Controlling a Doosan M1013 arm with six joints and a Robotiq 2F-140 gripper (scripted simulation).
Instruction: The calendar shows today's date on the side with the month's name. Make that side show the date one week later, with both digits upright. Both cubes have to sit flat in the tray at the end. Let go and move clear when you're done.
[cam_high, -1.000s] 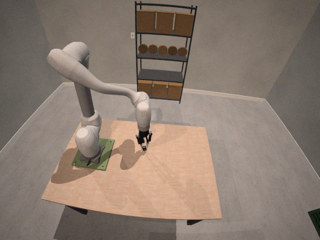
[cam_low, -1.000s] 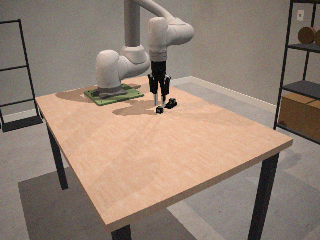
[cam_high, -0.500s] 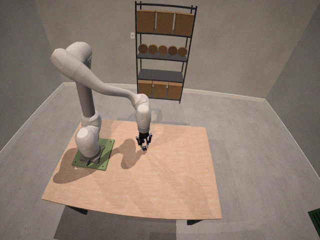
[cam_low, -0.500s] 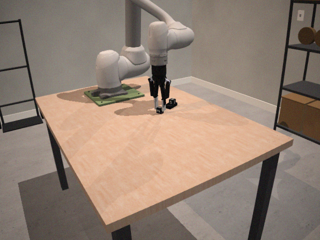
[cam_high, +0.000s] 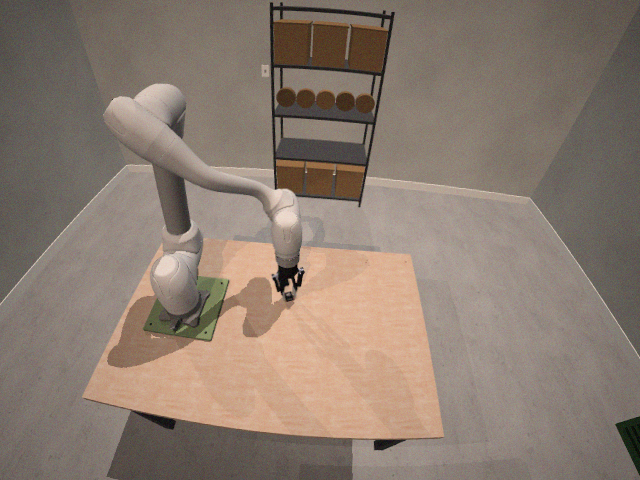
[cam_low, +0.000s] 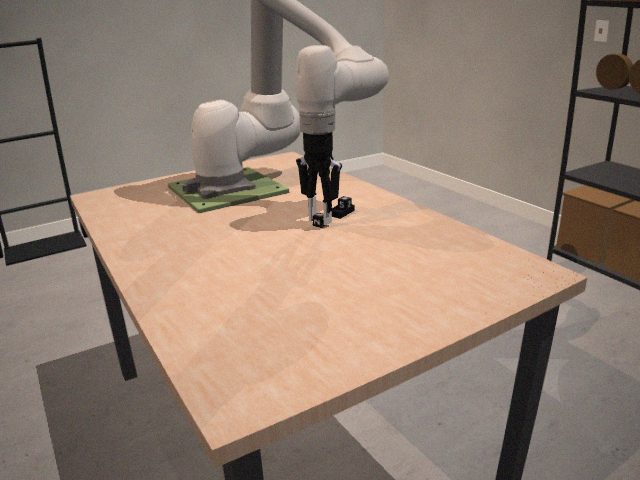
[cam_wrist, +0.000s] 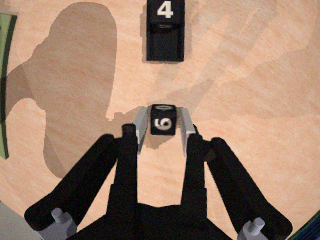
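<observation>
The black tray is 50 mm behind my hand, 100 mm to the left of it and 30 mm below it.
</observation>
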